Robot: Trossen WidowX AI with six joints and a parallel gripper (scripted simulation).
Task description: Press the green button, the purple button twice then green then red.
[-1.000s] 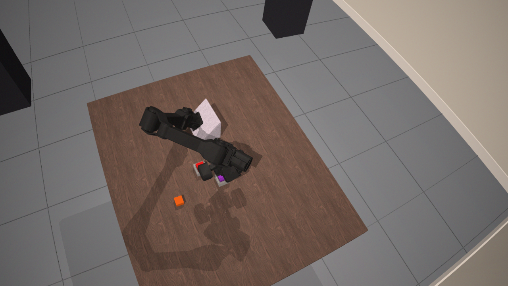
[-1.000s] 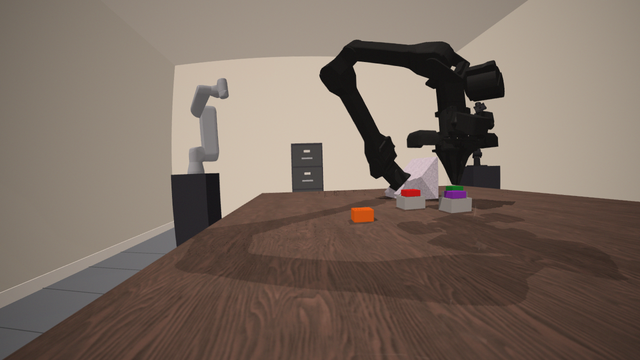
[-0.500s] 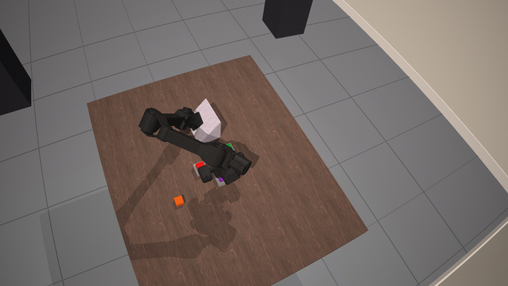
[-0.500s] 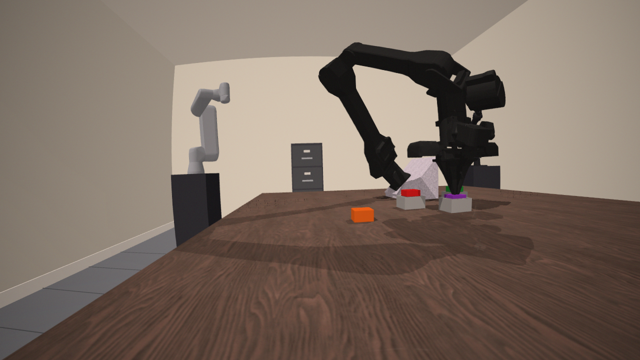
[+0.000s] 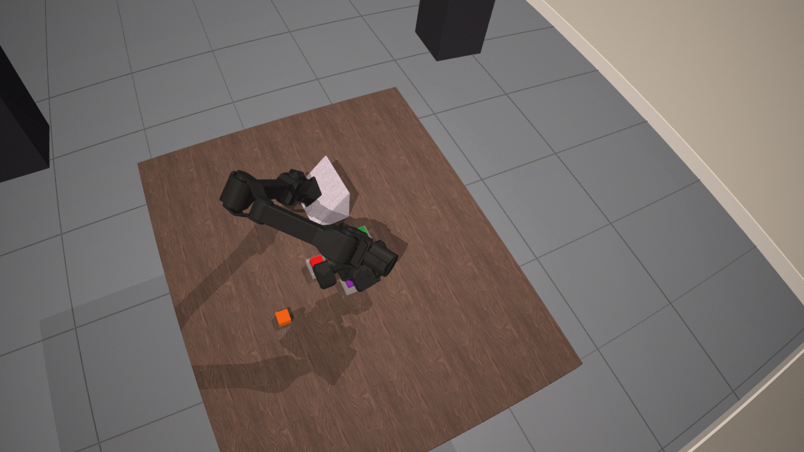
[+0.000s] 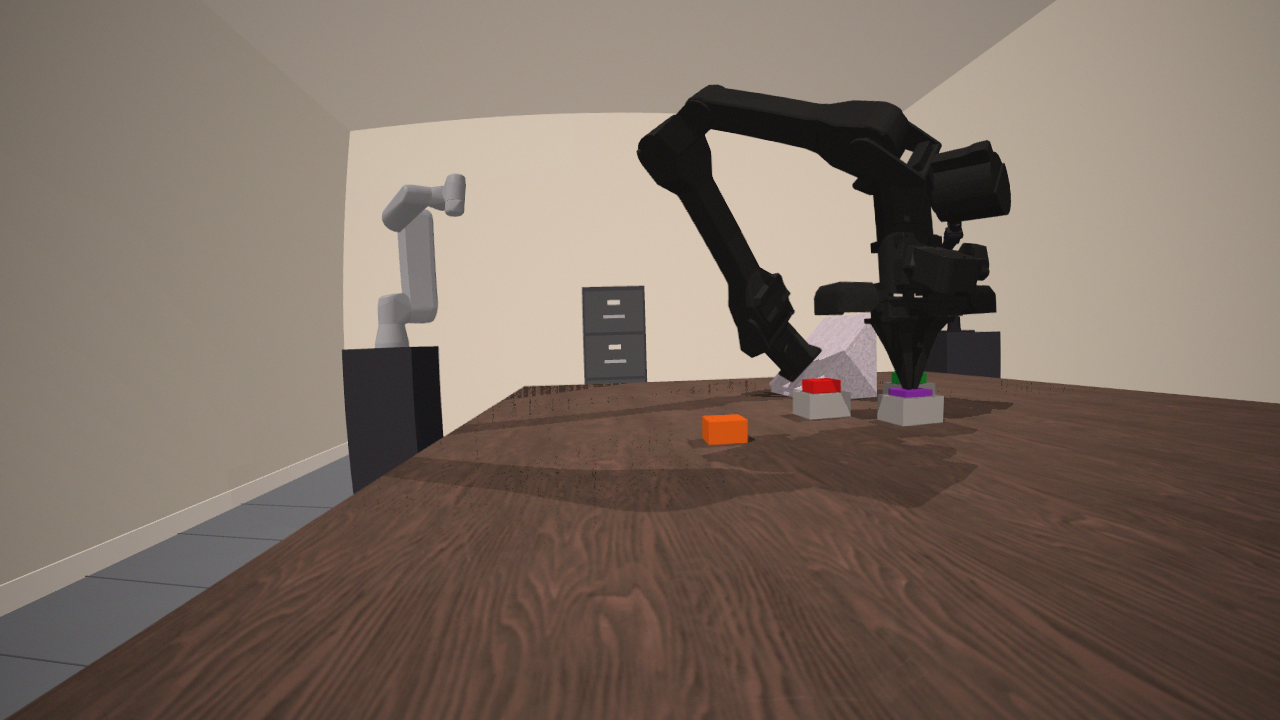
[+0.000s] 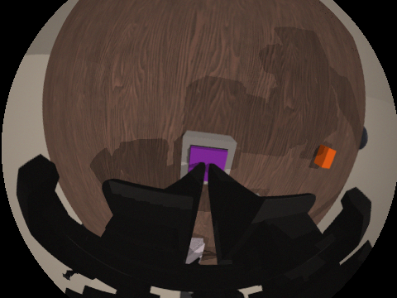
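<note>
My gripper tip is 1 cm above the purple button. From my gripper tip the other things lie so: red button 7 cm behind, 7 cm to the right; then orange block 3 cm ahead, 20 cm to the right, 2 cm below; then green button 12 cm behind, 7 cm to the left.
</note>
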